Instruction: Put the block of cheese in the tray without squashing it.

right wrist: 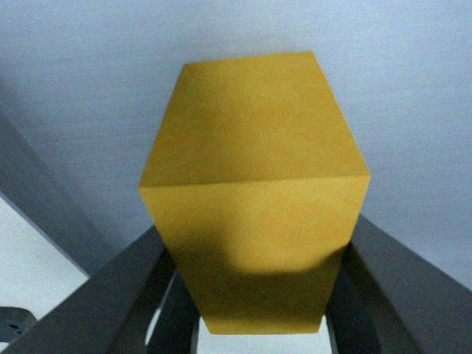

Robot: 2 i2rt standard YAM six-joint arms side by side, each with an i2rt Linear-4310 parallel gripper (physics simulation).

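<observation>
The block of cheese (260, 120) is a yellow-orange block in the middle of the right wrist view. My right gripper (255, 186) is shut on it, with a dark finger against each side. The block's sides look straight, with no dent showing. Its far end is over the blue-grey tray (400, 65), at or very close to the tray's floor; whether it touches cannot be told for certain. The lower parts of the fingers are partly hidden behind the block. My left gripper does not show in this view.
The tray's raised edge (45, 180) runs diagonally at the left. Beyond it is a white surface (30, 255), with part of a dark rounded object (15, 320) at the bottom left corner.
</observation>
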